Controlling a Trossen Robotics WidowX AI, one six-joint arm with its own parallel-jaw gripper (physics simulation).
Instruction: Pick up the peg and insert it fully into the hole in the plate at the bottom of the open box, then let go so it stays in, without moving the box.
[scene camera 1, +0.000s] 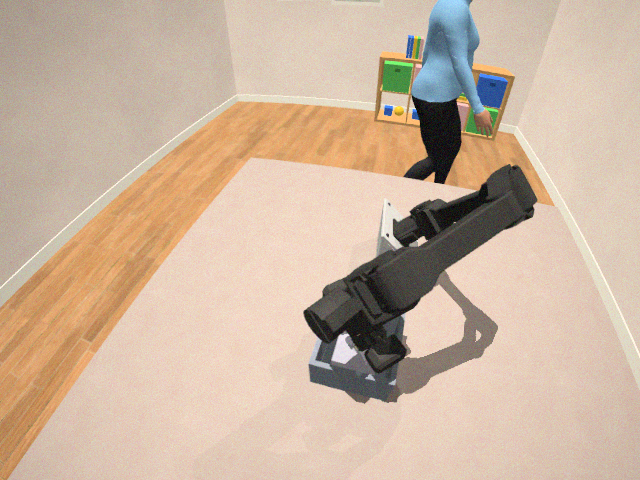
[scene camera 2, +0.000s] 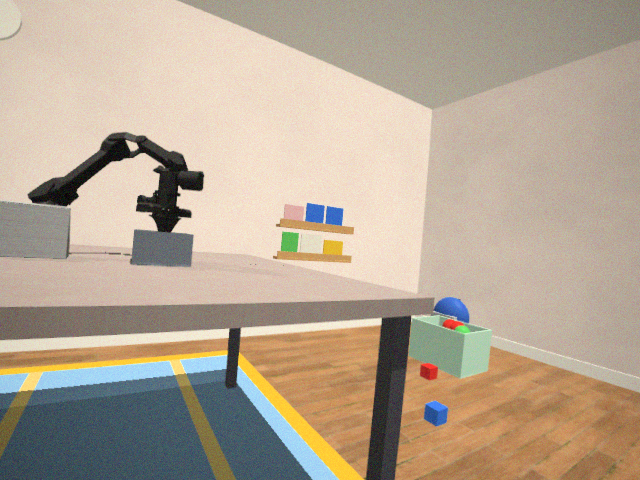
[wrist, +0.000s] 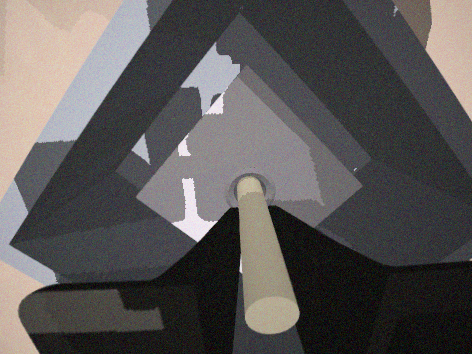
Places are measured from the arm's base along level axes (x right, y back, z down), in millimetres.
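Pixels of known places: gripper, fingertip midpoint: (scene camera 1: 357, 342) (wrist: 253, 215); arm's base at its link origin: (scene camera 1: 400, 234) (scene camera 2: 42, 221).
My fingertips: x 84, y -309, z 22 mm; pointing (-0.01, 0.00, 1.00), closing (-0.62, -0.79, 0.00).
Ahead of a thing's pixels: the offset from my fingertips to its top centre. Level surfaces: height alone.
The pale yellow peg @[dx -2, dy +2, dz -54 mm] (wrist: 262, 255) is upright between the fingers in the wrist view. Its far end overlaps the round hole in the grey plate @[dx -3, dy +2, dz +16 mm] (wrist: 280, 155) (scene camera 1: 342, 352), with the hole's rim showing around it. How deep the end sits cannot be told. The gripper (wrist: 254, 210) (scene camera 2: 165, 230) is shut on the peg, its fingertips at about the height of the box top in scene camera 2. The blue-grey open box @[dx -3, dy +2, dz -21 mm] (scene camera 1: 330, 376) (scene camera 2: 162, 249) (wrist: 92, 105) stands on the table around the plate. The peg does not show in the scene views.
The table @[dz +77 mm] (scene camera 1: 258, 248) (scene camera 2: 232, 289) bears the box and the arm. A grey block (scene camera 2: 36, 232) stands under the arm's base. A person (scene camera 1: 447, 56) is beyond the table, by a shelf unit (scene camera 1: 391, 56). A green bin (scene camera 2: 475, 353) stands on the floor.
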